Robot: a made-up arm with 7 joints.
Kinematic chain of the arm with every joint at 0, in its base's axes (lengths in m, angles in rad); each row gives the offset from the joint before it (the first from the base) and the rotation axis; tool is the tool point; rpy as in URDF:
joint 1: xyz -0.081 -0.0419 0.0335 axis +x
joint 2: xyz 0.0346 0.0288 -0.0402 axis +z
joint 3: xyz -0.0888 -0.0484 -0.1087 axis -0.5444 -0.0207 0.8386
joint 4: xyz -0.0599 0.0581 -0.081 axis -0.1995 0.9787 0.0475
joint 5: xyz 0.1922 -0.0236 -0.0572 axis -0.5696 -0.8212 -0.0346
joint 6: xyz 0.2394 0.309 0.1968 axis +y
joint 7: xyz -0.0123 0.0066 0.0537 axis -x
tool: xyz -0.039 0.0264 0.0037 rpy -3.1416 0 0
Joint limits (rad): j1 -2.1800..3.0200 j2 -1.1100..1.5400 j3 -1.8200..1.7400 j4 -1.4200..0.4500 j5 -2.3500..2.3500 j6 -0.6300..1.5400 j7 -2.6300..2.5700
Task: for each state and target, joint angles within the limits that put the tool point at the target. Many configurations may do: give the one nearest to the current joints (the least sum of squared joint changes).
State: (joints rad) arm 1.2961 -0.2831 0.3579 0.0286 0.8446 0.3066 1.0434
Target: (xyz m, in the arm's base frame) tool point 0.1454 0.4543 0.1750
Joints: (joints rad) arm 0.8893 -0.4729 0.3099 0.2127 0.8592 0.2685 1.0607
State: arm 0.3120 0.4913 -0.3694 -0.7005 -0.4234 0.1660 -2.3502
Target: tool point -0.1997 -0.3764 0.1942
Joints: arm 0.8414 0.6594 -0.4830 -1.3816 -0.5143 0.2422 -2.3177
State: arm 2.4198 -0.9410 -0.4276 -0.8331 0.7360 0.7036 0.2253
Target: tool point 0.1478 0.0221 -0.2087
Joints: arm 2.7613 -1.1100 -0.8012 -0.5047 0.6796 0.5156 0.3252
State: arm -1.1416 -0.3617 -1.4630 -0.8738 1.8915 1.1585 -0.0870
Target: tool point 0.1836 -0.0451 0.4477
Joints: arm -1.4314 -0.3057 -1.7435 -0.7908 2.0966 1.2009 -0.1081
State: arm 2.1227 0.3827 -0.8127 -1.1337 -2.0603 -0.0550 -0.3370
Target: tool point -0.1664 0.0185 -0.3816
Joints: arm 2.5646 -0.1624 -1.0485 -1.3997 -1.8514 -0.3871 -0.3501
